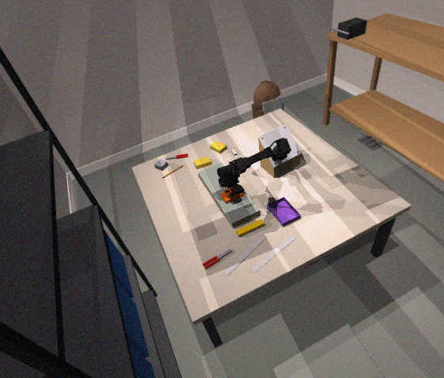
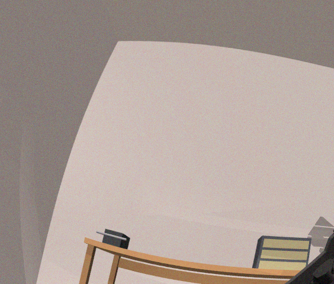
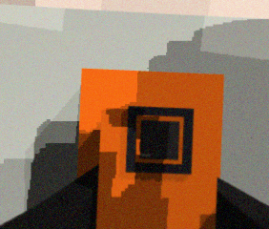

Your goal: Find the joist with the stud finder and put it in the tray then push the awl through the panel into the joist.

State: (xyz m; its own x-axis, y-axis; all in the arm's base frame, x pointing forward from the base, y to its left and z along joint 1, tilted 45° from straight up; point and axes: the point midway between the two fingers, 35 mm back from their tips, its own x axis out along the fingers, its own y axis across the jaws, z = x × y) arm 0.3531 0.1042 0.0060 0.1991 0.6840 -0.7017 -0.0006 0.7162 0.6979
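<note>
Now: gripper tip 24 cm to the right of the yellow block, 6 cm above it and 1 cm short of it. From my gripper tip the other things lie so: orange stud finder (2 cm above); then purple tray (24 cm to the left, 21 cm behind, 5 cm below); then awl (33 cm to the right, 17 cm behind, 6 cm below).
</note>
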